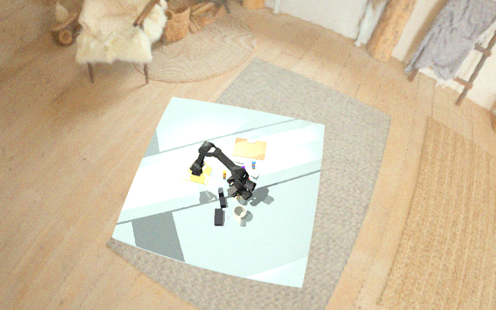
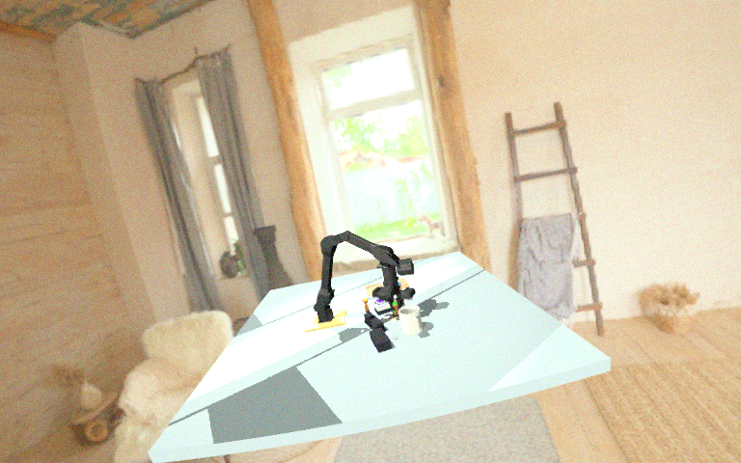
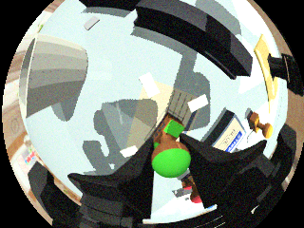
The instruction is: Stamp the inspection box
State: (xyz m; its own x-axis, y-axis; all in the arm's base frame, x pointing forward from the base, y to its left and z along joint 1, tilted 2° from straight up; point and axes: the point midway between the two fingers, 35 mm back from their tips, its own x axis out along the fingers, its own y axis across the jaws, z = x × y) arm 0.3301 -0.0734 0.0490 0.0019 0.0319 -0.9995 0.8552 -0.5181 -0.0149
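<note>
My gripper tip is now right at the green-knobbed stamp. Round my gripper tip: cream card 30 mm below; then white mug 160 mm to the right, 50 mm ahead, 10 mm above; then red-knobbed stamp 110 mm to the left, 20 mm ahead.
</note>
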